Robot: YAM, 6 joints.
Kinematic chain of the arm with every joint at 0, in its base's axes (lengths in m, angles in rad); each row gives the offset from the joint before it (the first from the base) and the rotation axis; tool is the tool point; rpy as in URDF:
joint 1: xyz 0 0 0.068 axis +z
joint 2: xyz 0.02 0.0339 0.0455 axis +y
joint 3: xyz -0.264 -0.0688 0 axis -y
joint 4: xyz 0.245 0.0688 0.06 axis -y
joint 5: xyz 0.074 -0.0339 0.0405 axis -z
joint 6: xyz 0.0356 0 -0.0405 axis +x
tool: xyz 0 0 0 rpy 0 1.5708 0
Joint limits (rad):
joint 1: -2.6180..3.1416
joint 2: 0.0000..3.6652
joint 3: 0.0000..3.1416
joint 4: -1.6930..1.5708
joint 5: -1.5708..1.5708
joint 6: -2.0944..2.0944
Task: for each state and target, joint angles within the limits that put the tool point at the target. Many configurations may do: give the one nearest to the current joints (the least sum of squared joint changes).
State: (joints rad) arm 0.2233 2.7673 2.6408 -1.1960 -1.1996 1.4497
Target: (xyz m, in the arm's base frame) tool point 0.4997 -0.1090 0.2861
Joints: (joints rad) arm -0.2798 2.5419 2.7099 -1.2478 -1.2040 1.4497
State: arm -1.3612 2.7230 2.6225 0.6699 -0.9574 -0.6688
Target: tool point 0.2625 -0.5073 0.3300
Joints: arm -1.1488 2.6307 2.5093 0.8123 -1.0964 -0.6688
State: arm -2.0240 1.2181 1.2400 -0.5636 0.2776 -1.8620
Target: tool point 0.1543 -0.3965 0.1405
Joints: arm -1.1840 2.0644 1.3701 -0.3616 0.1889 -1.8620
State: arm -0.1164 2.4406 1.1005 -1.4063 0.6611 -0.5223
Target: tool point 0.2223 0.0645 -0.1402
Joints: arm 0.3670 3.0037 1.3687 -1.0935 0.5819 -0.5223
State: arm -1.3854 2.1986 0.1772 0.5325 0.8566 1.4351
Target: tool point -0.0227 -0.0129 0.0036
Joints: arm -1.3902 2.4453 0.0000 0.1715 0.7647 1.4351
